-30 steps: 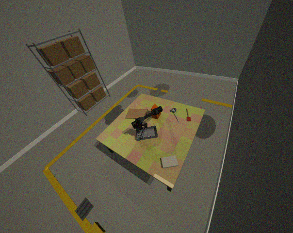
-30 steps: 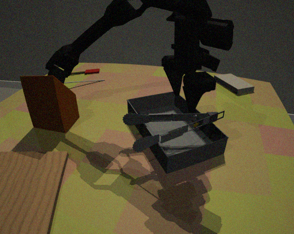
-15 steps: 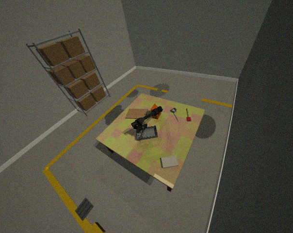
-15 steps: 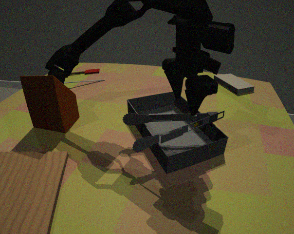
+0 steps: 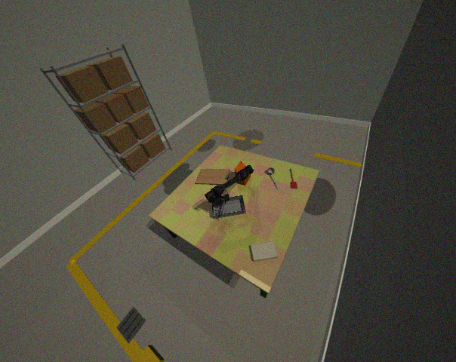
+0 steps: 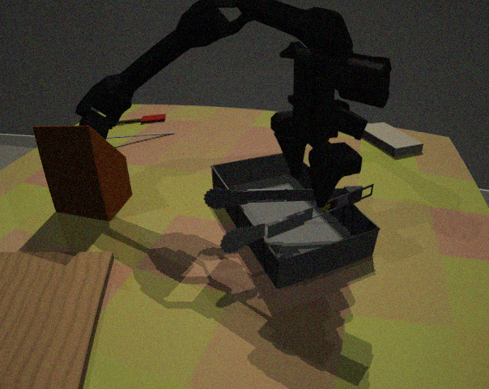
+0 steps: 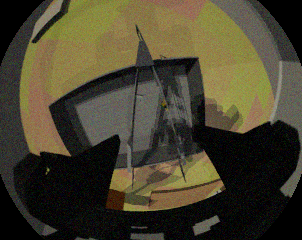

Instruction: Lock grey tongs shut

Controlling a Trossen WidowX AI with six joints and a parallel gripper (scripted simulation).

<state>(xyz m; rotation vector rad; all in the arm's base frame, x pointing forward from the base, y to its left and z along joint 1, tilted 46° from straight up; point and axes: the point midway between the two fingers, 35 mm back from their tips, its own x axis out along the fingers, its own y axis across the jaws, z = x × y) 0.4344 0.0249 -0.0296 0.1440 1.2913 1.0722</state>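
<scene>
My gripper tip is 7 cm above the roasting tin, 5 cm to the right of it and 4 cm past it. Round my gripper tip: board 36 cm to the right, 32 cm behind, 9 cm below; grey slab 52 cm to the left, 17 cm ahead, 8 cm below.
</scene>
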